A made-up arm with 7 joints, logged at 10 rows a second.
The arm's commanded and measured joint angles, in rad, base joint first. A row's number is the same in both.
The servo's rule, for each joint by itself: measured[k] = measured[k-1] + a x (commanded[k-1-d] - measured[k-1]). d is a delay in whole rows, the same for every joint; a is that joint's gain. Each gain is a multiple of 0.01, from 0.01 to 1. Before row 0 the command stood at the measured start. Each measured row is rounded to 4 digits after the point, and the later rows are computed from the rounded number. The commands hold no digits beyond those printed.
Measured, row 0:
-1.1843 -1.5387 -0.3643 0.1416 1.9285 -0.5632 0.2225
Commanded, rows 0 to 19:
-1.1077 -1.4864 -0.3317 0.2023 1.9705 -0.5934 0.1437
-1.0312 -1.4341 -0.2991 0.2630 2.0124 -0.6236 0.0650
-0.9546 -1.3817 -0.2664 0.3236 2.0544 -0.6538 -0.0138
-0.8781 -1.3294 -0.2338 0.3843 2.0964 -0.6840 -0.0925
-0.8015 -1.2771 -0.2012 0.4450 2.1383 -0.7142 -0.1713
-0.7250 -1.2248 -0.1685 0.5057 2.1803 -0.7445 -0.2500
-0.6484 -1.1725 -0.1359 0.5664 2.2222 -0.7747 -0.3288
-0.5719 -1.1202 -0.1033 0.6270 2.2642 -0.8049 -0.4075
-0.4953 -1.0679 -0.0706 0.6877 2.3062 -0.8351 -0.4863
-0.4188 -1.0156 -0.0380 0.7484 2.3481 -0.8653 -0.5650
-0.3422 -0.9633 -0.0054 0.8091 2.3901 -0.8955 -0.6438
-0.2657 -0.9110 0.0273 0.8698 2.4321 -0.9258 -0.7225
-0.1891 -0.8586 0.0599 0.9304 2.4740 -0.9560 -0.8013
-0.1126 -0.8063 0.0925 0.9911 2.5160 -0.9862 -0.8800
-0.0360 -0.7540 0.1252 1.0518 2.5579 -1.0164 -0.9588
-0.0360 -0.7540 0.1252 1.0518 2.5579 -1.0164 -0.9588
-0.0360 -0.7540 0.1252 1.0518 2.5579 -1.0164 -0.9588
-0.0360 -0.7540 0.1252 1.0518 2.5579 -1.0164 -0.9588
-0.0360 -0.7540 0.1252 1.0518 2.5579 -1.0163 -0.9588
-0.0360 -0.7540 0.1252 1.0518 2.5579 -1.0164 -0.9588
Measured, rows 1 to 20:
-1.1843 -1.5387 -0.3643 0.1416 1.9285 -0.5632 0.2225
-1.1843 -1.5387 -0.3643 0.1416 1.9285 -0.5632 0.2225
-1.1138 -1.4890 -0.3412 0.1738 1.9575 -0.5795 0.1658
-1.0378 -1.4368 -0.3113 0.2211 1.9954 -0.6033 0.0932
-0.9613 -1.3845 -0.2794 0.2754 2.0361 -0.6306 0.0162
-0.8848 -1.3322 -0.2470 0.3331 2.0777 -0.6594 -0.0621
-0.8082 -1.2799 -0.2145 0.3924 2.1195 -0.6890 -0.1407
-0.7317 -1.2276 -0.1818 0.4524 2.1615 -0.7190 -0.2194
-0.6551 -1.1753 -0.1492 0.5128 2.2034 -0.7491 -0.2982
-0.5786 -1.1230 -0.1166 0.5733 2.2454 -0.7792 -0.3769
-0.5020 -1.0707 -0.0839 0.6339 2.2874 -0.8094 -0.4557
-0.4255 -1.0184 -0.0513 0.6946 2.3293 -0.8396 -0.5344
-0.3489 -0.9661 -0.0187 0.7553 2.3713 -0.8698 -0.6132
-0.2724 -0.9138 0.0140 0.8160 2.4133 -0.9000 -0.6919
-0.1958 -0.8614 0.0466 0.8766 2.4552 -0.9302 -0.7707
-0.1193 -0.8091 0.0792 0.9373 2.4972 -0.9604 -0.8494
-0.0427 -0.7568 0.1119 0.9980 2.5391 -0.9906 -0.9282
-0.0365 -0.7541 0.1213 1.0265 2.5521 -1.0045 -0.9502
-0.0360 -0.7540 0.1241 1.0399 2.5561 -1.0109 -0.9564
-0.0360 -0.7540 0.1249 1.0462 2.5573 -1.0139 -0.9581
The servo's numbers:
d 2
a 0.92 0.95 0.71 0.53 0.69 0.54 0.72

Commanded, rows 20 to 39:
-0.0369 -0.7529 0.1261 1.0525 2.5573 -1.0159 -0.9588
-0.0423 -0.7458 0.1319 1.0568 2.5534 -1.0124 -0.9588
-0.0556 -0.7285 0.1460 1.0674 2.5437 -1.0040 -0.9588
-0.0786 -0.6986 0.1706 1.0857 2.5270 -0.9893 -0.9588
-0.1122 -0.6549 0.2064 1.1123 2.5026 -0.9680 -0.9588
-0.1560 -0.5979 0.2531 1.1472 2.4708 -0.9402 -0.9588
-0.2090 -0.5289 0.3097 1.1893 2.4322 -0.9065 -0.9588
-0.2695 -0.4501 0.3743 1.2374 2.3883 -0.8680 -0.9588
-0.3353 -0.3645 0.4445 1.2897 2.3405 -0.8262 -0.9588
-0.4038 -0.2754 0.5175 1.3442 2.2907 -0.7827 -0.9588
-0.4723 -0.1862 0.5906 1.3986 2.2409 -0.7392 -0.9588
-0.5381 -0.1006 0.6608 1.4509 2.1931 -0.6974 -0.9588
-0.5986 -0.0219 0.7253 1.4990 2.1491 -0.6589 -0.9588
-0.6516 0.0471 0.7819 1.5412 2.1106 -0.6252 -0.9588
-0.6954 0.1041 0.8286 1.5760 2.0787 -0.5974 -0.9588
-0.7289 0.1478 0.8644 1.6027 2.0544 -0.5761 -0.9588
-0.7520 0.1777 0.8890 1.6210 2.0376 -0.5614 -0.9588
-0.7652 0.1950 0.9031 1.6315 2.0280 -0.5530 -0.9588
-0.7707 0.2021 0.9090 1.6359 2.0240 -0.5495 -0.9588
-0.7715 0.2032 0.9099 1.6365 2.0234 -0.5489 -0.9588
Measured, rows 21 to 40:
-0.0360 -0.7540 0.1251 1.0492 2.5577 -1.0152 -0.9586
-0.0360 -0.7540 0.1252 1.0506 2.5578 -1.0158 -0.9587
-0.0368 -0.7530 0.1258 1.0516 2.5575 -1.0159 -0.9588
-0.0419 -0.7462 0.1301 1.0544 2.5547 -1.0140 -0.9588
-0.0545 -0.7294 0.1414 1.0613 2.5471 -1.0086 -0.9588
-0.0767 -0.7001 0.1621 1.0742 2.5332 -0.9982 -0.9588
-0.1094 -0.6572 0.1936 1.0944 2.5121 -0.9819 -0.9588
-0.1523 -0.6009 0.2358 1.1224 2.4836 -0.9594 -0.9588
-0.2045 -0.5325 0.2883 1.1579 2.4481 -0.9308 -0.9588
-0.2643 -0.4542 0.3494 1.2000 2.4068 -0.8969 -0.9588
-0.3296 -0.3690 0.4169 1.2475 2.3611 -0.8587 -0.9588
-0.3979 -0.2801 0.4883 1.2988 2.3125 -0.8177 -0.9588
-0.4663 -0.1909 0.5609 1.3517 2.2631 -0.7753 -0.9588
-0.5324 -0.1051 0.6318 1.4043 2.2148 -0.7332 -0.9588
-0.5933 -0.0261 0.6982 1.4545 2.1695 -0.6931 -0.9588
-0.6469 0.0434 0.7576 1.5005 2.1289 -0.6564 -0.9588
-0.6915 0.1011 0.8080 1.5405 2.0943 -0.6245 -0.9588
-0.7259 0.1455 0.8480 1.5735 2.0668 -0.5984 -0.9588
-0.7499 0.1761 0.8771 1.5987 2.0467 -0.5784 -0.9588
-0.7640 0.1941 0.8956 1.6161 2.0338 -0.5647 -0.9588

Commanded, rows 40 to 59:
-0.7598 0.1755 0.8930 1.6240 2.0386 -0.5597 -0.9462
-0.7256 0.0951 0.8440 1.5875 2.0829 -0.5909 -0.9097
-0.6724 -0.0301 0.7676 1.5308 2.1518 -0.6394 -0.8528
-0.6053 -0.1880 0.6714 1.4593 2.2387 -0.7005 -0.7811
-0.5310 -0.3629 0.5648 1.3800 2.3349 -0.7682 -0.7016
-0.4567 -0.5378 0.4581 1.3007 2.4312 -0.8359 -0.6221
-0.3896 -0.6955 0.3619 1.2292 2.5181 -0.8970 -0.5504
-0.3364 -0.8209 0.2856 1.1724 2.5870 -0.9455 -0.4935
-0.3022 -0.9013 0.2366 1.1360 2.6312 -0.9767 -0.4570
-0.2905 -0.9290 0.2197 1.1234 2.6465 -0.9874 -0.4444
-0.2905 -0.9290 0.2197 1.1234 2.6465 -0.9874 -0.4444
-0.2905 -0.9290 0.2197 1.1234 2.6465 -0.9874 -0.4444
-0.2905 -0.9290 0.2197 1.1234 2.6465 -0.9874 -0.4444
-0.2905 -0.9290 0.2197 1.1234 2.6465 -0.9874 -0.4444
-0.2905 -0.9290 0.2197 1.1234 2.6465 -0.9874 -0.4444
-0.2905 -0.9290 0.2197 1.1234 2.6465 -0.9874 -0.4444
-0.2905 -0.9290 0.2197 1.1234 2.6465 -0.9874 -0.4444
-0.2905 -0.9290 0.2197 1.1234 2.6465 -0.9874 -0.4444
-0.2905 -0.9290 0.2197 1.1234 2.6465 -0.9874 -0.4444
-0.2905 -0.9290 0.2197 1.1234 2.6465 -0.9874 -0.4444
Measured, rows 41 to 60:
-0.7702 0.2017 0.9051 1.6266 2.0270 -0.5565 -0.9588
-0.7714 0.2031 0.9085 1.6318 2.0245 -0.5524 -0.9588
-0.7607 0.1769 0.8975 1.6277 2.0342 -0.5563 -0.9497
-0.7284 0.0992 0.8595 1.6064 2.0678 -0.5750 -0.9209
-0.6769 -0.0236 0.7943 1.5663 2.1258 -0.6098 -0.8719
-0.6110 -0.1798 0.7070 1.5096 2.2037 -0.6588 -0.8065
-0.5374 -0.3537 0.6060 1.4409 2.2942 -0.7179 -0.7310
-0.4632 -0.5286 0.5010 1.3666 2.3887 -0.7816 -0.6526
-0.3955 -0.6872 0.4022 1.2938 2.4780 -0.8439 -0.5790
-0.3411 -0.8142 0.3194 1.2295 2.5532 -0.8988 -0.5174
-0.3053 -0.8969 0.2606 1.1799 2.6070 -0.9409 -0.4739
-0.2917 -0.9274 0.2316 1.1500 2.6343 -0.9660 -0.4527
-0.2906 -0.9289 0.2232 1.1359 2.6427 -0.9776 -0.4467
-0.2905 -0.9290 0.2207 1.1293 2.6453 -0.9829 -0.4450
-0.2905 -0.9290 0.2200 1.1262 2.6461 -0.9853 -0.4446
-0.2905 -0.9290 0.2198 1.1247 2.6464 -0.9864 -0.4445
-0.2905 -0.9290 0.2197 1.1240 2.6465 -0.9869 -0.4444
-0.2905 -0.9290 0.2197 1.1237 2.6465 -0.9872 -0.4444
-0.2905 -0.9290 0.2197 1.1235 2.6465 -0.9873 -0.4444
-0.2905 -0.9290 0.2197 1.1234 2.6465 -0.9874 -0.4444

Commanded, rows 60 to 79:
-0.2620 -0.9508 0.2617 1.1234 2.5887 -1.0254 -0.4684
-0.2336 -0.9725 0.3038 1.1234 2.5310 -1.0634 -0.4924
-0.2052 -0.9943 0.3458 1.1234 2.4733 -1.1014 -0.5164
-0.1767 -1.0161 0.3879 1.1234 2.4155 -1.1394 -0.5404
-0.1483 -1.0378 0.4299 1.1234 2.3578 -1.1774 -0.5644
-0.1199 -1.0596 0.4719 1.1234 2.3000 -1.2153 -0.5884
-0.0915 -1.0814 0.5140 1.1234 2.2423 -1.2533 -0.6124
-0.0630 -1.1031 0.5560 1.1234 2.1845 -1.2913 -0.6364
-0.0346 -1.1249 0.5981 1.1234 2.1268 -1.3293 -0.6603
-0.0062 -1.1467 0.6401 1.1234 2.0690 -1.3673 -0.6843
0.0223 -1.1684 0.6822 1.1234 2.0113 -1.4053 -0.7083
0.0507 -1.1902 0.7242 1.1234 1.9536 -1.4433 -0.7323
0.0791 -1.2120 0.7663 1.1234 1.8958 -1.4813 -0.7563
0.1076 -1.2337 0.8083 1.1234 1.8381 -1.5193 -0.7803
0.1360 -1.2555 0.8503 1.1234 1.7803 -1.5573 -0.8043
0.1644 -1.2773 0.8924 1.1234 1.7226 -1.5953 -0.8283
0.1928 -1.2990 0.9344 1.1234 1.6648 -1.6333 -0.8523
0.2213 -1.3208 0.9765 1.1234 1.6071 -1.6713 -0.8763
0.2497 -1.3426 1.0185 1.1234 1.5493 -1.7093 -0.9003
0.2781 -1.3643 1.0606 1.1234 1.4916 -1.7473 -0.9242
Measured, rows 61 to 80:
-0.2905 -0.9290 0.2197 1.1234 2.6465 -0.9874 -0.4444
-0.2905 -0.9290 0.2197 1.1234 2.6465 -0.9874 -0.4444
-0.2643 -0.9497 0.2495 1.1234 2.6066 -1.0079 -0.4617
-0.2361 -0.9714 0.2881 1.1234 2.5544 -1.0379 -0.4838
-0.2077 -0.9932 0.3291 1.1234 2.4984 -1.0722 -0.5073
-0.1792 -1.0150 0.3708 1.1234 2.4412 -1.1085 -0.5311
-0.1508 -1.0367 0.4128 1.1234 2.3837 -1.1457 -0.5551
-0.1224 -1.0585 0.4548 1.1234 2.3259 -1.1833 -0.5791
-0.0940 -1.0803 0.4968 1.1234 2.2682 -1.2211 -0.6031
-0.0655 -1.1020 0.5388 1.1234 2.2104 -1.2590 -0.6271
-0.0371 -1.1238 0.5809 1.1234 2.1527 -1.2970 -0.6510
-0.0087 -1.1456 0.6229 1.1234 2.0949 -1.3350 -0.6750
0.0198 -1.1673 0.6650 1.1234 2.0372 -1.3730 -0.6990
0.0482 -1.1891 0.7070 1.1234 1.9795 -1.4110 -0.7230
0.0766 -1.2109 0.7491 1.1234 1.9217 -1.4490 -0.7470
0.1051 -1.2326 0.7911 1.1234 1.8640 -1.4870 -0.7710
0.1335 -1.2544 0.8331 1.1234 1.8062 -1.5250 -0.7950
0.1619 -1.2762 0.8752 1.1234 1.7485 -1.5630 -0.8190
0.1903 -1.2979 0.9172 1.1234 1.6907 -1.6010 -0.8430
0.2188 -1.3197 0.9593 1.1234 1.6330 -1.6390 -0.8670

